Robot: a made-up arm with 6 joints. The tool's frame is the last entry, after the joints. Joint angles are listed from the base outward. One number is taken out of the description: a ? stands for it. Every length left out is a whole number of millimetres.
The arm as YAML. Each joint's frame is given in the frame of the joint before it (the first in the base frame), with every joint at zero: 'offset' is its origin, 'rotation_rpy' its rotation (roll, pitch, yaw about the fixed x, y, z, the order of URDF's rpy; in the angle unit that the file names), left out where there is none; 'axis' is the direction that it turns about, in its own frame. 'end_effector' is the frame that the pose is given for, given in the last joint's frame.
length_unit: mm
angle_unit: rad
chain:
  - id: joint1
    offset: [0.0, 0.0, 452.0]
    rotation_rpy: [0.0, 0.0, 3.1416]
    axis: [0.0, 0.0, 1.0]
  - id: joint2
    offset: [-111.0, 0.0, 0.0]
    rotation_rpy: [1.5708, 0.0, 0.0]
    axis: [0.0, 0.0, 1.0]
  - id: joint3
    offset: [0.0, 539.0, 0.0]
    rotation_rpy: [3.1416, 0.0, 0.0]
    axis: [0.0, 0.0, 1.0]
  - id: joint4
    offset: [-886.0, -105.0, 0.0]
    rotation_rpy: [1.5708, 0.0, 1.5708]
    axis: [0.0, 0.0, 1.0]
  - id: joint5
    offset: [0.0, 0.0, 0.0]
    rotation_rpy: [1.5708, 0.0, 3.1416]
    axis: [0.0, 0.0, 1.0]
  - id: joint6
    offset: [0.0, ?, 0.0]
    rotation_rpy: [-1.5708, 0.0, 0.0]
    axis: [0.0, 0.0, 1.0]
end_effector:
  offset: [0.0, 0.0, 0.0]
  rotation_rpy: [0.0, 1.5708, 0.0]
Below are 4 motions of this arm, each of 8 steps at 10 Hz.
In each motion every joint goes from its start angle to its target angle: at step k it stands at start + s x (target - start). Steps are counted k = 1, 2, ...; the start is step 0. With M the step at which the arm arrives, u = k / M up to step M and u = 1 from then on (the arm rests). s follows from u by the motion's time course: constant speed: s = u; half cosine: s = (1 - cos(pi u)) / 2; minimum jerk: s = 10 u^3 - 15 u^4 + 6 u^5.
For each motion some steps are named. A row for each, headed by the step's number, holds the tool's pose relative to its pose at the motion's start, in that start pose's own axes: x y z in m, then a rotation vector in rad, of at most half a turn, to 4 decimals.
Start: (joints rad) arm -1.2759 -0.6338 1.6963 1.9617 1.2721 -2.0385
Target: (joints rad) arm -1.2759 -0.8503 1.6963 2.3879 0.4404 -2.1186
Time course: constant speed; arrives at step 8
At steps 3, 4, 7, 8:
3: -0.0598 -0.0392 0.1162 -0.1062 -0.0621 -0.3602
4: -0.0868 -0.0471 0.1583 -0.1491 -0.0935 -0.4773
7: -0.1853 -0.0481 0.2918 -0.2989 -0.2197 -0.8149
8: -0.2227 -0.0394 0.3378 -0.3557 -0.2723 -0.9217

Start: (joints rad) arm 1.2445 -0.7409 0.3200 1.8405 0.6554 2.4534
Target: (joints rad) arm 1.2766 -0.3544 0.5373 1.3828 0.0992 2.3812
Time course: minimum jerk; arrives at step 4
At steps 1, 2, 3, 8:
1: 0.0210 -0.0011 0.0276 0.0579 -0.0296 0.0453
2: 0.0934 -0.0240 0.1415 0.2881 -0.1630 0.2023
3: 0.1520 -0.0809 0.2628 0.5259 -0.3281 0.3313
8: 0.1650 -0.1017 0.2944 0.5883 -0.3764 0.3601

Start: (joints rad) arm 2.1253 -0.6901 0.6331 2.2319 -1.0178 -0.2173
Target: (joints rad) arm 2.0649 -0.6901 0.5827 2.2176 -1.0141 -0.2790
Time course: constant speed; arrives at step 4
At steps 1, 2, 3, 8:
1: -0.0063 0.0084 0.0050 -0.0008 -0.0062 -0.0016
2: -0.0124 0.0171 0.0096 -0.0017 -0.0121 -0.0030
3: -0.0184 0.0259 0.0139 -0.0027 -0.0179 -0.0043
8: -0.0243 0.0350 0.0179 -0.0038 -0.0235 -0.0054

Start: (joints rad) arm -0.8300 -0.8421 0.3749 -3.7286 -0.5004 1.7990
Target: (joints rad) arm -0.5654 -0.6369 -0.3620 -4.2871 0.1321 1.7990
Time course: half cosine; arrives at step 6
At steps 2, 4, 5, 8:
2: -0.0875 -0.2909 0.0893 0.1321 -0.1043 -0.3964
4: -0.4862 -0.7369 0.1570 0.4415 -0.3131 -1.1489
5: -0.6773 -0.8299 0.1492 0.5672 -0.3966 -1.4054
8: -0.7497 -0.8533 0.1431 0.6146 -0.4291 -1.4960

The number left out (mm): -236.0
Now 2 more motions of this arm.
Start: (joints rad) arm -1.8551 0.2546 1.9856 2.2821 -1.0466 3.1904
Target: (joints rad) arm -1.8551 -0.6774 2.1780 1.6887 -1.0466 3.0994
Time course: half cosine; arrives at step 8
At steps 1, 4, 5, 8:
1: 0.0323 0.0400 0.0248 0.0431 -0.0274 -0.0045
4: 0.3120 0.4881 0.4466 0.6028 -0.3014 -0.0191
5: 0.3619 0.6414 0.6721 0.8495 -0.3811 -0.0010
8: 0.3573 0.8315 1.0706 1.2570 -0.4636 0.0633

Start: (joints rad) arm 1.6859 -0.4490 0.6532 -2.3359 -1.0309 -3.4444
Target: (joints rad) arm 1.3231 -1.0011 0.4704 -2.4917 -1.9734 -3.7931
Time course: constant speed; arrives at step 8
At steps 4, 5, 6, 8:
4: 0.0300 -0.0239 0.3761 -0.0276 -0.5001 0.2432
5: 0.0273 -0.0063 0.4657 -0.0324 -0.6142 0.3357
6: 0.0202 0.0191 0.5510 -0.0359 -0.7225 0.4397
8: -0.0066 0.0892 0.7054 -0.0393 -0.9185 0.6803

